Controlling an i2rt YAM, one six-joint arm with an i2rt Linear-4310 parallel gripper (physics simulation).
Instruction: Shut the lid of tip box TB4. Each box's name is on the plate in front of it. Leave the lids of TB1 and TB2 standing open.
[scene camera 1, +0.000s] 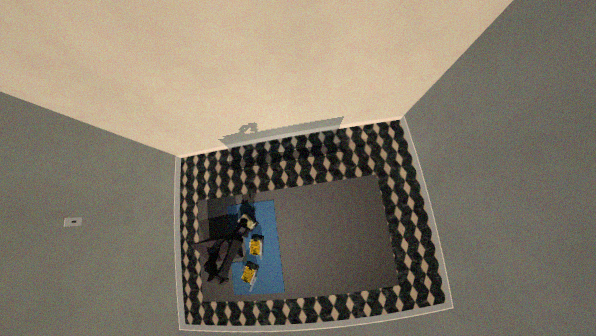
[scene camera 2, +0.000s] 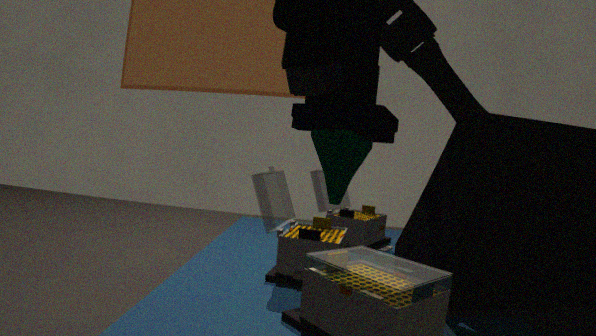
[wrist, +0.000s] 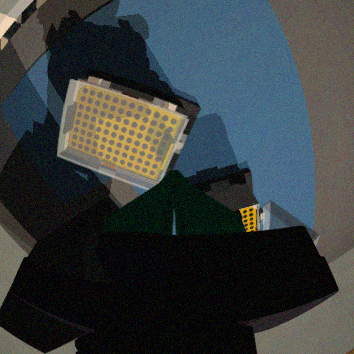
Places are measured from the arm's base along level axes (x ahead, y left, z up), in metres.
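Pixels of known places: gripper, between the fingertips: (scene camera 1: 248, 227) (scene camera 2: 334, 204) (wrist: 173, 177); arm's base, origin of its link: (scene camera 1: 214, 254) (scene camera 2: 522, 206).
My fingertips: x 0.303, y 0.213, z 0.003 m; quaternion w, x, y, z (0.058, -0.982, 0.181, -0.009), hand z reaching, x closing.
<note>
Ahead of a thing's pixels: the offset from my fingertips to its top centre. "spot": to the spot under its first point. Level surfaces: height alone.
A grey tip box @(dz -0.049, dx -0.057, dy +0.027 m) (scene camera 1: 248, 221) (scene camera 2: 370, 310) (wrist: 122, 132) with yellow tips has its clear lid @(spot: dz -0.049, dx -0.062, dy +0.027 m) (scene camera 2: 390, 262) down flat over it. It is the nearest box in the scene camera 2 view. The middle box @(dz -0.052, dx +0.030, dy -0.167 m) (scene camera 1: 256, 246) (scene camera 2: 305, 257) (wrist: 248, 219) has its lid @(dz +0.027, dx +0.097, dy -0.172 m) (scene camera 2: 273, 200) (wrist: 285, 220) standing open. The far box @(dz -0.061, dx -0.046, dy -0.385 m) (scene camera 1: 249, 273) (scene camera 2: 367, 229) also has its lid @(spot: dz -0.021, dx +0.045, dy -0.360 m) (scene camera 2: 320, 190) up, partly hidden behind the fingers. The name plates cannot be read. My gripper (scene camera 2: 336, 202) (wrist: 173, 177) is shut and empty, with its dark green fingertips pointing down above the box tops, apart from the shut lid.
The boxes stand in a row on a blue mat @(dz -0.127 m) (scene camera 1: 274, 225) (scene camera 2: 200, 285) (wrist: 250, 100). The black arm (scene camera 2: 435, 75) reaches in from the right in the scene camera 2 view. A large dark block (scene camera 2: 525, 210) stands right of the boxes there. Arm shadows fall across the mat.
</note>
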